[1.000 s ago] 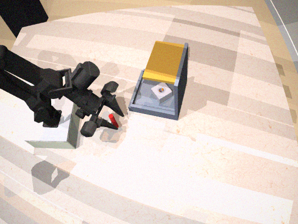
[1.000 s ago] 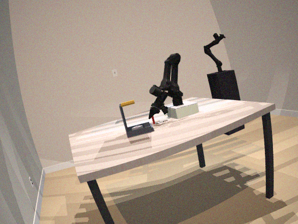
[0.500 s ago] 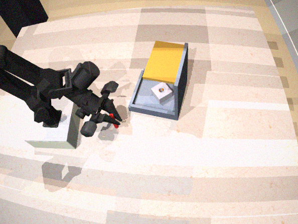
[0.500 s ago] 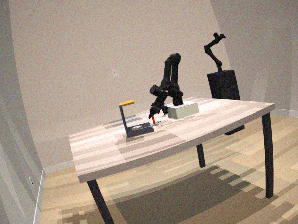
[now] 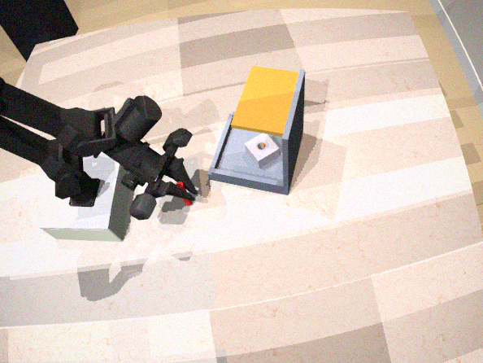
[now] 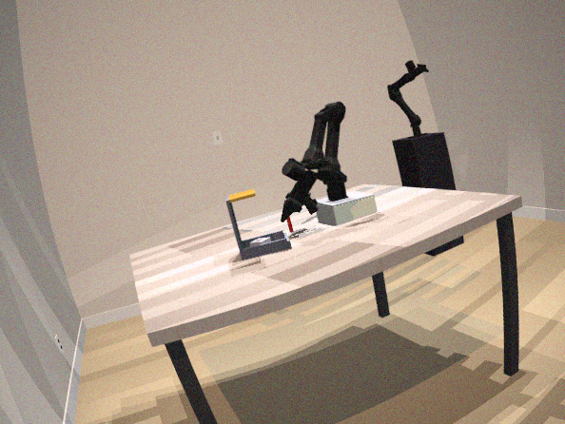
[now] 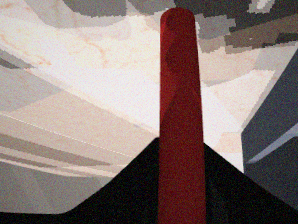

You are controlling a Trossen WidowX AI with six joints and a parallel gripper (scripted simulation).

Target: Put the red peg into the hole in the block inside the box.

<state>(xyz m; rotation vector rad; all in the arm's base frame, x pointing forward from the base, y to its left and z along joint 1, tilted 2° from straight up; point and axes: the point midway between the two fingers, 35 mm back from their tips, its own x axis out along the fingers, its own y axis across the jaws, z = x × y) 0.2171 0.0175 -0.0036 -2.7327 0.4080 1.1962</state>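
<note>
My gripper tip is 190 mm short of the box back wall, 110 mm to the right of it and 50 mm below it. From my gripper tip the other things lie so: roof: 140 mm ahead, 140 mm above, 120 mm to the left; red peg: 20 mm behind, 10 mm to the left, 10 mm below.
</note>
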